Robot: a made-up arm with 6 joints.
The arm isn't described. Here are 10 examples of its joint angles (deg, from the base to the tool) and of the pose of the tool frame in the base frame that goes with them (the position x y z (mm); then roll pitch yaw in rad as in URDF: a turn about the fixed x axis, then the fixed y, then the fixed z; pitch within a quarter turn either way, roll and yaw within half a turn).
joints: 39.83 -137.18 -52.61 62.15 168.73 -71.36
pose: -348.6 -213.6 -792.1 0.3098 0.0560 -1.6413
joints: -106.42 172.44 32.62 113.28 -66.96 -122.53
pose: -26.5 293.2 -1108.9 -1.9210 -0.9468 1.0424
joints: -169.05 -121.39 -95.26 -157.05 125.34 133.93
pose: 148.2 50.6 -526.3 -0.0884 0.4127 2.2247
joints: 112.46 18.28 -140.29 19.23 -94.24 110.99
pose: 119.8 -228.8 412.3 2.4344 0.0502 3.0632
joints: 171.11 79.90 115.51 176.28 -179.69 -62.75
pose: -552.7 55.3 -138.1 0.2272 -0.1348 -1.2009
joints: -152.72 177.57 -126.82 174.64 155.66 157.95
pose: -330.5 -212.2 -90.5 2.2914 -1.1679 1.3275
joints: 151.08 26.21 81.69 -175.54 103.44 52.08
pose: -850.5 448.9 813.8 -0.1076 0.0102 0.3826
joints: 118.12 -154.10 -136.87 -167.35 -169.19 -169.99
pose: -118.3 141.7 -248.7 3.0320 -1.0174 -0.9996
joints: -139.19 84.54 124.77 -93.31 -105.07 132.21
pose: -165.3 -393.1 -249.6 0.8512 -1.1751 1.3108
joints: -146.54 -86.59 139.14 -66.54 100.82 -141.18
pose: 62.0 181.8 607.9 2.6448 -1.0668 2.8073
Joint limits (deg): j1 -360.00..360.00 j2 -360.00..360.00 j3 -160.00..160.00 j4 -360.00..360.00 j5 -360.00..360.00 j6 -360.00..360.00
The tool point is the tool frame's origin. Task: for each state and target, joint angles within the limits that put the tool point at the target. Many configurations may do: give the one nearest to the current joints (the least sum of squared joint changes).
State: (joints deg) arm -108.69 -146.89 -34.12 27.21 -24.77 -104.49
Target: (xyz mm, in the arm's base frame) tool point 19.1 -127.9 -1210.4
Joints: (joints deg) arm -88.40 -163.67 -36.58 20.68 -15.23 -104.49
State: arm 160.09 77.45 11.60 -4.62 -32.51 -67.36
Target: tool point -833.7 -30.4 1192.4
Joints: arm 178.94 72.42 -49.69 -6.15 -58.30 -67.36
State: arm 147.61 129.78 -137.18 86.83 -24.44 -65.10
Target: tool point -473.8 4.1 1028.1
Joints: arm 179.41 90.12 -105.87 87.88 -10.52 -65.10
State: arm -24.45 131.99 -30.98 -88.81 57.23 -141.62
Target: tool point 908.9 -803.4 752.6
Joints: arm -36.44 93.53 -51.25 -92.42 56.51 -141.62
